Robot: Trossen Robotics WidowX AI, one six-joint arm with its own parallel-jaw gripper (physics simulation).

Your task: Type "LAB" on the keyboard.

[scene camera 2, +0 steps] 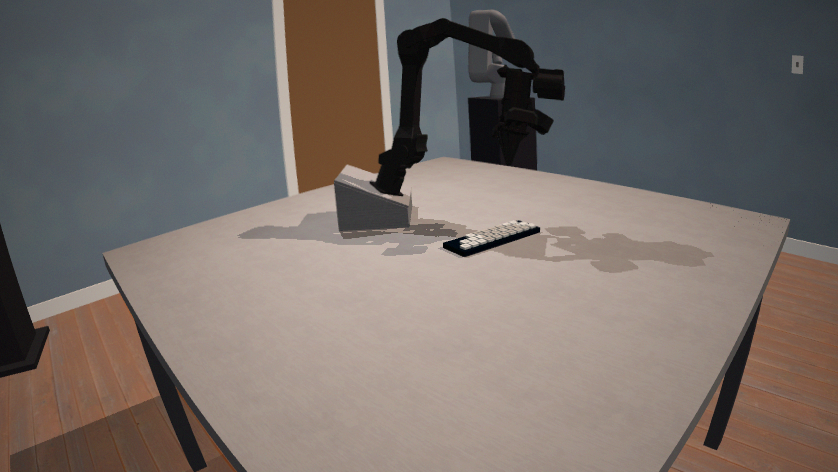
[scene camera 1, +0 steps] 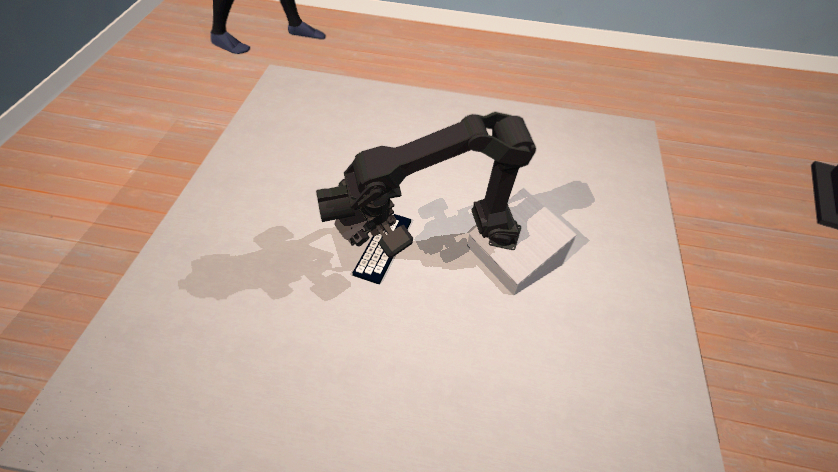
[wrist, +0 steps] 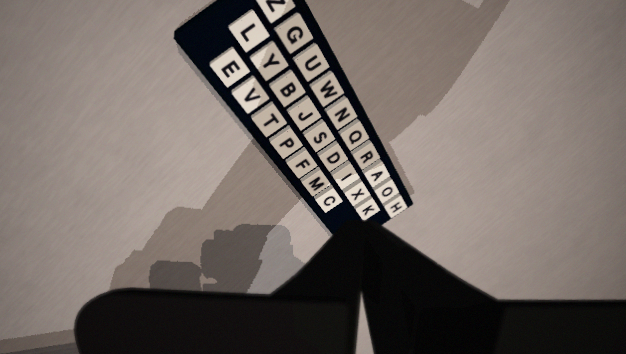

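Where they show: gripper, fingertip midpoint: (scene camera 2: 508,164) (scene camera 1: 376,224) (wrist: 359,234); arm's base at its link origin: (scene camera 2: 386,189) (scene camera 1: 505,235).
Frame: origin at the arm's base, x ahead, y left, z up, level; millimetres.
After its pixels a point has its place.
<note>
The dark keyboard (scene camera 1: 375,279) @(x 243, y 206, z -63 mm) (scene camera 2: 498,243) @(x 309, y 89, z -69 mm) (wrist: 199,36) @(x 243, y 201, z -64 mm) with white letter keys lies flat on the table. In the wrist view it runs from upper left to lower centre. The L key (wrist: 248,31) @(x 267, y 191, z -58 mm) is at the upper end of the middle row, the B key (wrist: 288,90) @(x 269, y 150, z -58 mm) is two keys further down that row, and the A key (wrist: 376,175) @(x 294, y 56, z -58 mm) is near the lower end of the right row. My gripper (scene camera 1: 381,230) @(x 261, y 158, z 75 mm) (scene camera 2: 509,163) @(x 261, y 158, z 75 mm) (wrist: 359,234) @(x 261, y 158, z 75 mm) is shut and empty, pointing down above the keyboard. In the wrist view its tips cover part of the edge below the K key (wrist: 367,210) @(x 276, y 30, z -59 mm).
The arm stands on a grey wedge-shaped base block (scene camera 1: 514,275) @(x -53, y 87, z -20 mm) (scene camera 2: 372,211) @(x 42, y -59, z -32 mm) beside the keyboard on the table (scene camera 1: 410,381) @(x 69, y 393, z -75 mm) (scene camera 2: 410,351) @(x 548, y -247, z -75 mm). A person's feet (scene camera 1: 229,42) (scene camera 1: 306,31) show on the floor beyond the table. The arm's shadows fall on both sides of the keyboard.
</note>
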